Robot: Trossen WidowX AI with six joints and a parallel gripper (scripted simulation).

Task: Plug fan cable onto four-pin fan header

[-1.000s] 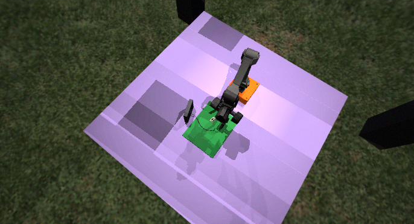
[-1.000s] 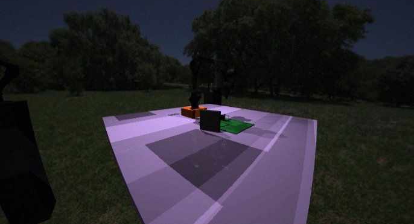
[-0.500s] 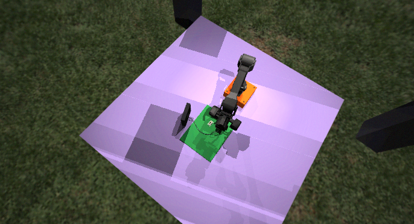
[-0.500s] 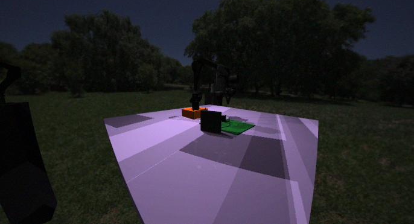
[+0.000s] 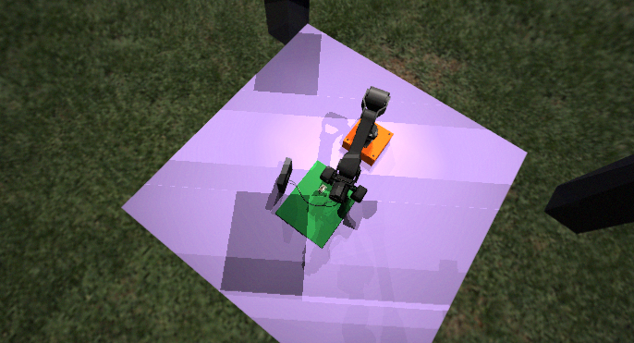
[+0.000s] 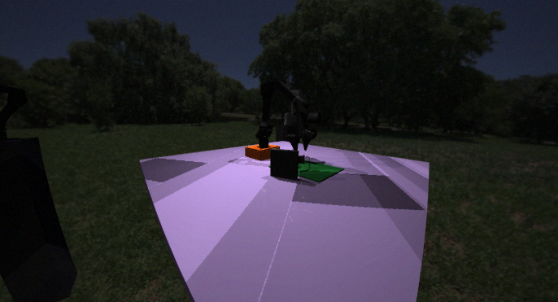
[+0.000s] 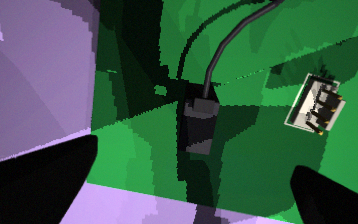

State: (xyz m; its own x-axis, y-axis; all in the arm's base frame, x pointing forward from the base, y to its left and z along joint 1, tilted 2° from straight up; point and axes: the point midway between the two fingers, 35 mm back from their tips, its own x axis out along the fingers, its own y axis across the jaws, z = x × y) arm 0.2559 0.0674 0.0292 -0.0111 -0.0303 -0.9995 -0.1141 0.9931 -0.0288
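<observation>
The black plug lies 40 mm below my gripper tip and 10 mm ahead of it. From my gripper tip the other things lie so: black fan: 210 mm to the right, 90 mm ahead, 10 mm below; then green board: 80 mm below, 80 mm ahead, 50 mm to the right; then white four-pin fan header: 70 mm to the right, 70 mm below, 30 mm ahead.
</observation>
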